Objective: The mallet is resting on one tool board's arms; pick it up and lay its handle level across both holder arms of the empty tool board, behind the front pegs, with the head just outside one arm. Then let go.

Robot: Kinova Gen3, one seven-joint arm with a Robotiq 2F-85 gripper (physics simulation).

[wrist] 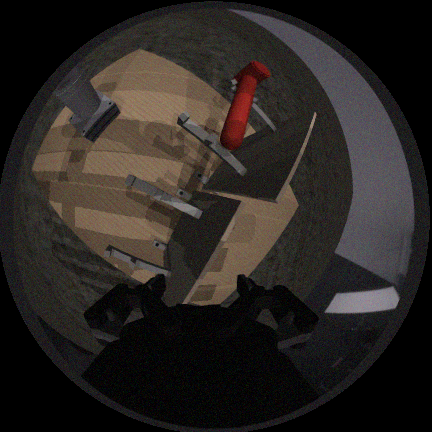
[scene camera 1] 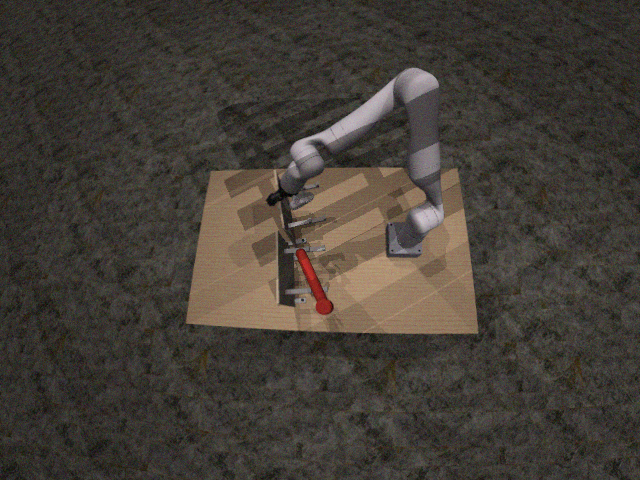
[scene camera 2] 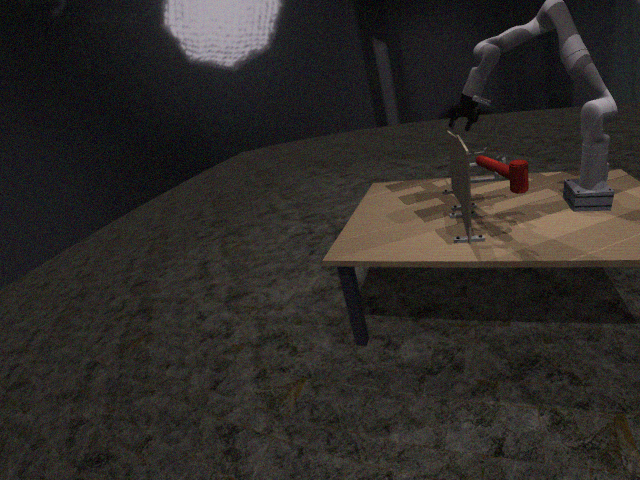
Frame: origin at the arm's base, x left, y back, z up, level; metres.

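Seen in the pictures: gripper, between the fingertips: (wrist: 200, 282) (scene camera 1: 281, 198) (scene camera 2: 458, 129); arm's base, origin of its link: (wrist: 88, 107) (scene camera 1: 407, 238) (scene camera 2: 591, 185).
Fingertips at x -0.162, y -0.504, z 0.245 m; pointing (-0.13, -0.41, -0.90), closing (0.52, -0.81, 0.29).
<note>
Offsets run from my fingertips to a thing's middle. Level surfaces: height alone.
The red mallet {dx +0.311, dy +0.074, dz -0.086 m} (scene camera 1: 312, 277) (scene camera 2: 494, 166) (wrist: 240, 110) rests slantwise on the near tool board's two grey arms (scene camera 1: 290, 291) (wrist: 227, 156). Its head lies outside the front arm and farther from the near board {dx +0.261, dy +0.019, dz -0.161 m} (scene camera 1: 285, 273) (scene camera 2: 460, 180) (wrist: 265, 170) than its handle end. The empty tool board {dx -0.024, dy +0.039, dz -0.177 m} (scene camera 1: 285, 213) (wrist: 200, 240) stands behind, with two bare holder arms (scene camera 1: 307, 222) (wrist: 165, 197). My gripper (scene camera 1: 271, 200) (scene camera 2: 459, 127) (wrist: 200, 282) is open and empty, high over the empty board's top edge and away from the mallet. Scene camera 2 mostly hides the empty board.
Both boards stand upright on the wooden table {dz -0.326 m} (scene camera 1: 372, 310) (scene camera 2: 392, 248) (wrist: 165, 75), nearly in line, on small grey feet. The robot base (scene camera 1: 403, 248) (scene camera 2: 589, 198) (wrist: 95, 120) stands on the side the arms point to. My arm reaches high over the table.
</note>
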